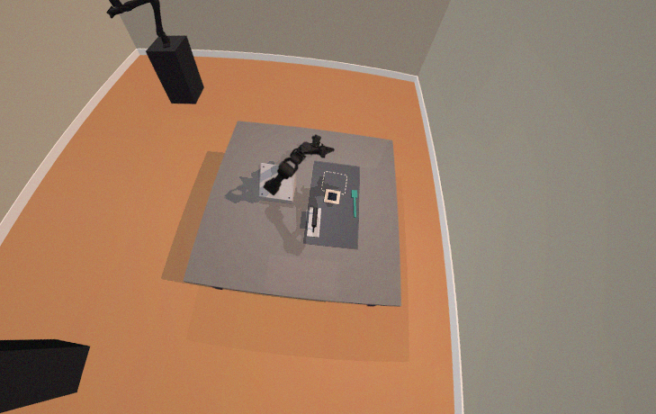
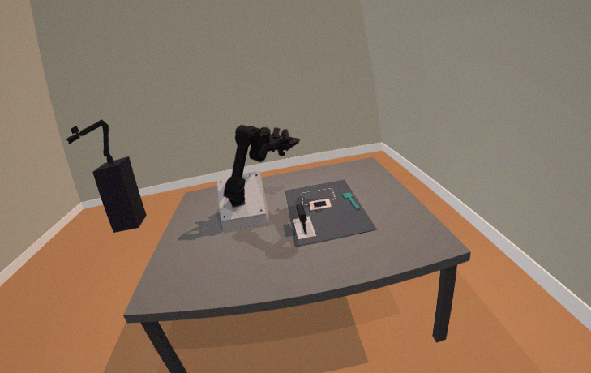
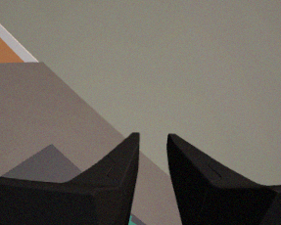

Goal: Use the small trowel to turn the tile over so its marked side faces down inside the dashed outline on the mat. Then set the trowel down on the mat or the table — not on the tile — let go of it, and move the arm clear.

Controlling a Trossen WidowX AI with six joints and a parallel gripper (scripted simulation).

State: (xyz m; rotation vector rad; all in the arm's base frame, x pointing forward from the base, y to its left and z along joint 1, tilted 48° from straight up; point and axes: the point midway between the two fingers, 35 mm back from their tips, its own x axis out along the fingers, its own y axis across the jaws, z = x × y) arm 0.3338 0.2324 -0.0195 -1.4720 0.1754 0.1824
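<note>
My gripper tip is 34 cm to the left of the trowel, 26 cm above it and 8 cm past it. From my gripper tip the other things lie so: dark mat 32 cm below, 20 cm to the right, 4 cm ahead; then tile 30 cm below, 16 cm to the right, 3 cm ahead.
</note>
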